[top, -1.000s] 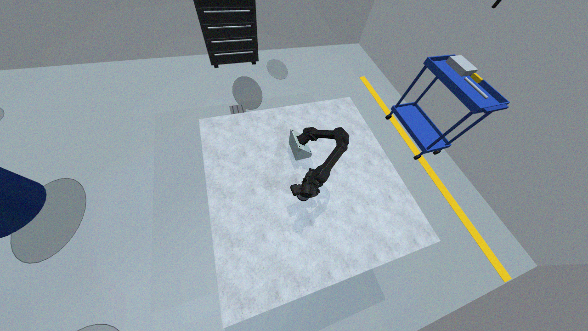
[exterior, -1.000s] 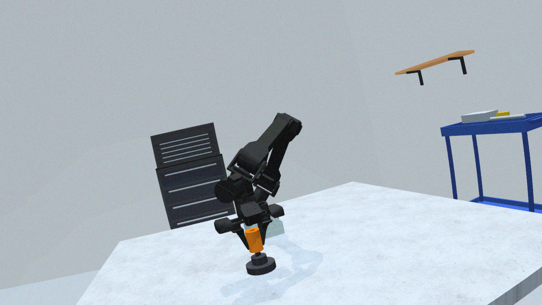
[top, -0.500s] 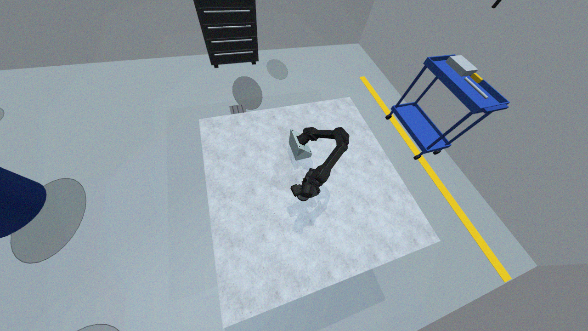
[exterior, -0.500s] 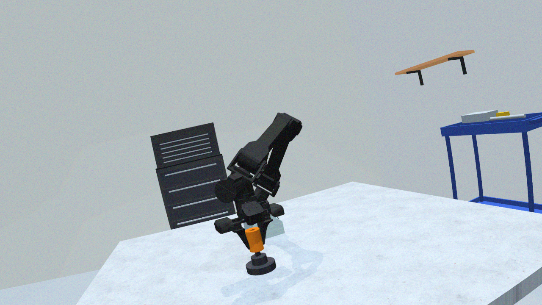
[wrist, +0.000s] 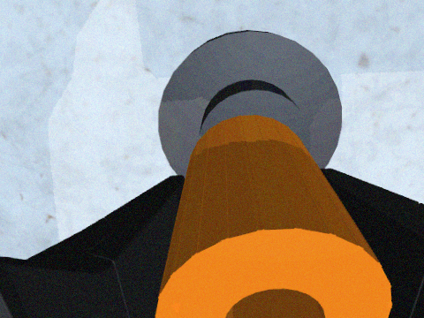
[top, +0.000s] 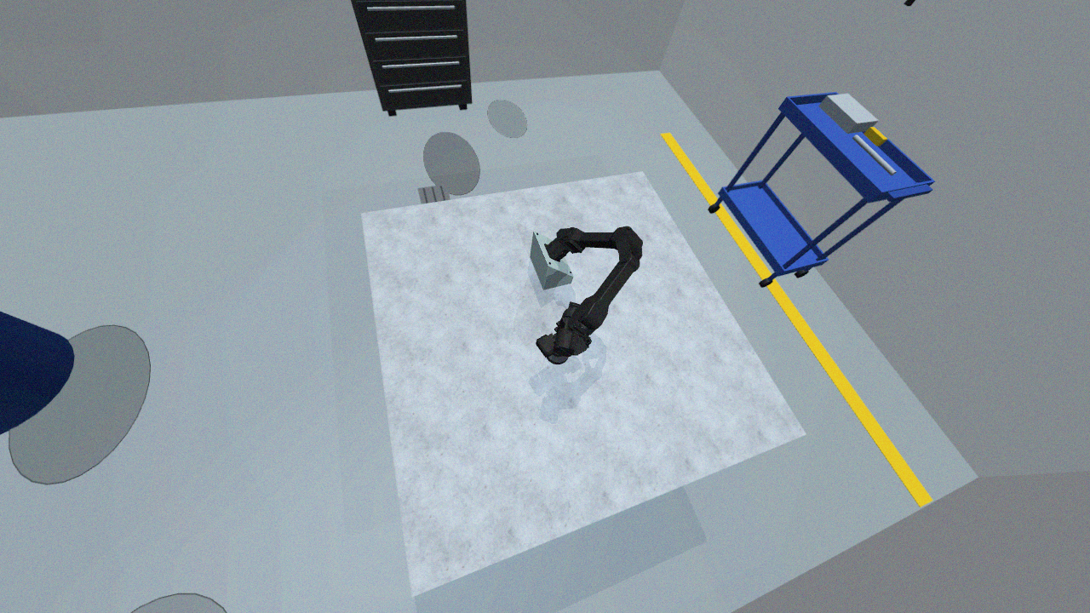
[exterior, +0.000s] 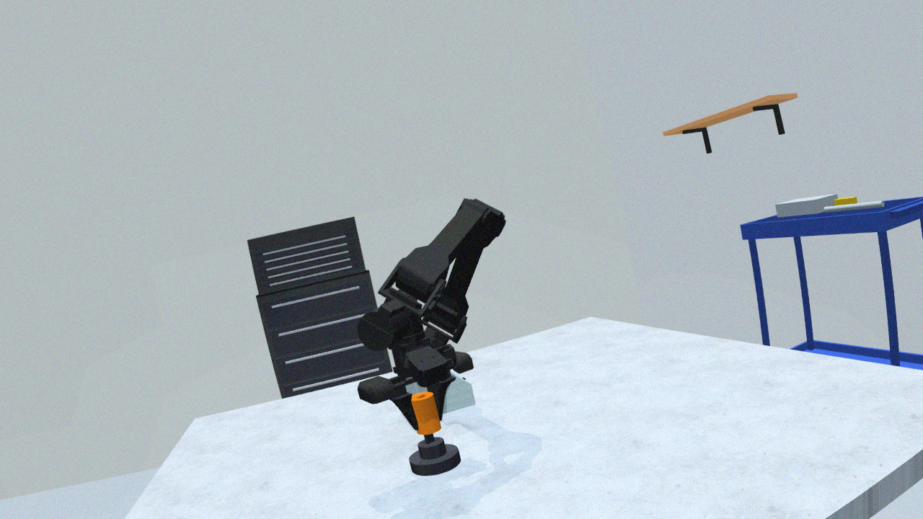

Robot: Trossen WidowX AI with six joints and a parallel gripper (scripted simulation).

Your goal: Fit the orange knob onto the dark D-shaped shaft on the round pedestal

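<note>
The orange knob lies 20 mm above my gripper tip. Also, from my gripper tip: dark round pedestal 40 mm below.
</note>
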